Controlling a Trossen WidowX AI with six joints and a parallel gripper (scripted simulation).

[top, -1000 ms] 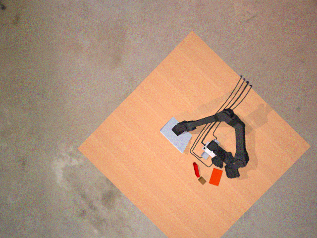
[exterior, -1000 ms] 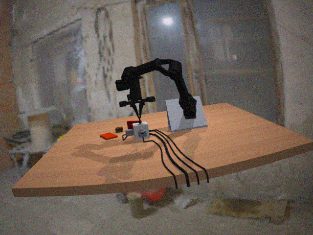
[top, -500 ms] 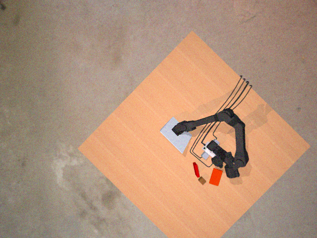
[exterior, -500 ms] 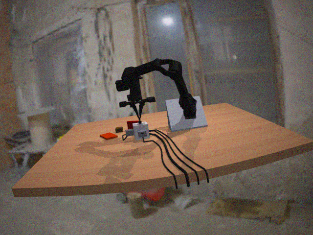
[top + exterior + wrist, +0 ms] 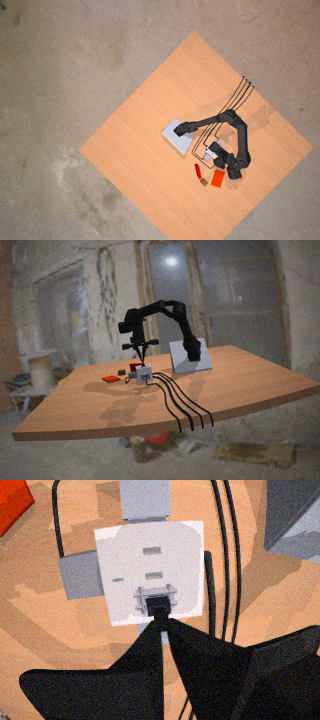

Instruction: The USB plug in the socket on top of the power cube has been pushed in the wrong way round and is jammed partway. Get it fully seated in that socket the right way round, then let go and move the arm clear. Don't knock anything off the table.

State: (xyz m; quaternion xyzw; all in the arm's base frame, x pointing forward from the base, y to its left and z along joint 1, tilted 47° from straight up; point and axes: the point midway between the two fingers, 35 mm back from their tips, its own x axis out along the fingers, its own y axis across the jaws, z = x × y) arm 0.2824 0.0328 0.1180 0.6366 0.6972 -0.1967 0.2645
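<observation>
My gripper tip is 20 mm above the dark USB plug. Also, from my gripper tip: small brown cube: 150 mm ahead, 230 mm to the right, 90 mm below; flat orange plate: 210 mm ahead, 140 mm to the right, 100 mm below; red block: 50 mm ahead, 210 mm to the right, 80 mm below.
</observation>
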